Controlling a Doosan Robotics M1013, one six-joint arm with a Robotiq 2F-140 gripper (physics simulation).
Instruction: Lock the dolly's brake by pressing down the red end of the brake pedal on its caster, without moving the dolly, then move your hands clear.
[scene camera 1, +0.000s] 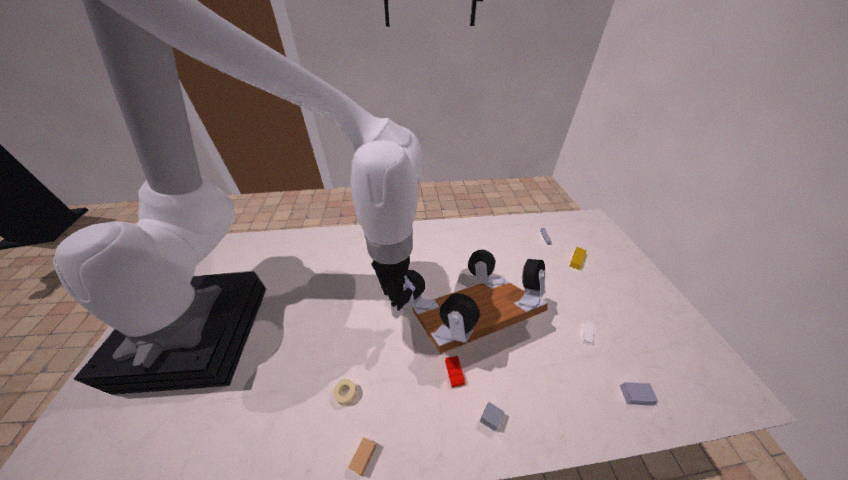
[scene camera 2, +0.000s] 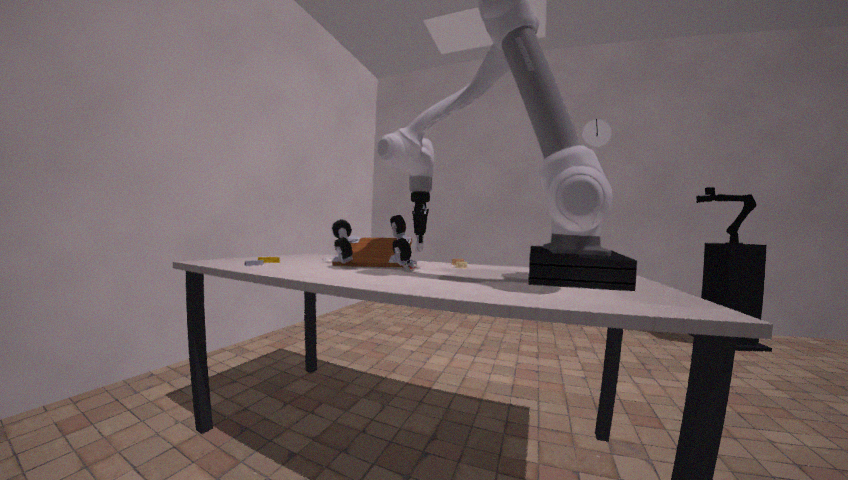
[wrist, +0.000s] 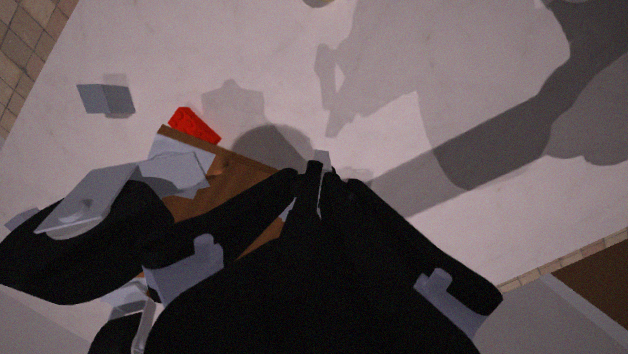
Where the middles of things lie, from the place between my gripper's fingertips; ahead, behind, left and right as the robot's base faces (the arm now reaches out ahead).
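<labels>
Dolly (scene camera 1: 450, 321): 19 cm ahead of my hand, 5 cm above it. Red brick (wrist: 184, 119): my hand 11 cm short of it, 15 cm to the left of it, 6 cm above it.
</labels>
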